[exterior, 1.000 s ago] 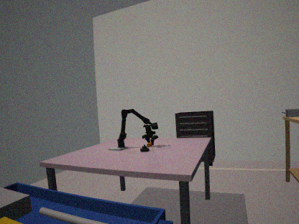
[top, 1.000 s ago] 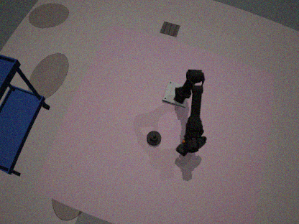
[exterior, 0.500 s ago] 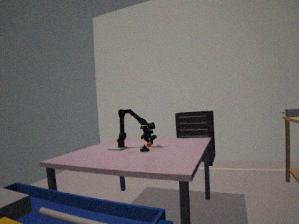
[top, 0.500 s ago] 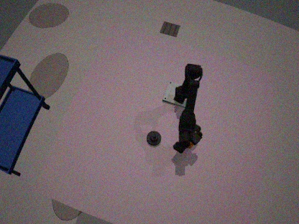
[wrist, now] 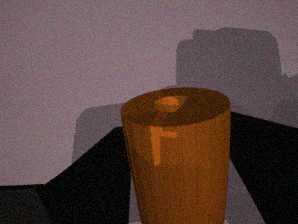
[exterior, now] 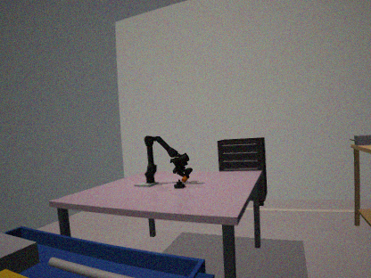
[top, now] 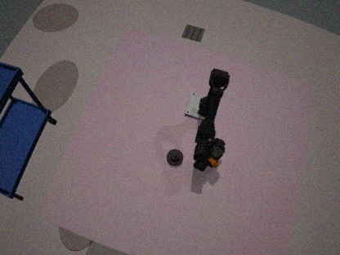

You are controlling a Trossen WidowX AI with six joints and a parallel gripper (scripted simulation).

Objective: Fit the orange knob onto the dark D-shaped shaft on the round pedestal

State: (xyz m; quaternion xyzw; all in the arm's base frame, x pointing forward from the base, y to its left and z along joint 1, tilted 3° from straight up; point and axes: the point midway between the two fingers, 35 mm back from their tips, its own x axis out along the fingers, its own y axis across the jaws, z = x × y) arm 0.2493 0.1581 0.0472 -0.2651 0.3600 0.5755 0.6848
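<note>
Right now my gripper tip is 20 mm to the left of the orange knob. The rest, counted from my gripper tip: dark round pedestal (60 mm ahead, 190 mm to the right).
</note>
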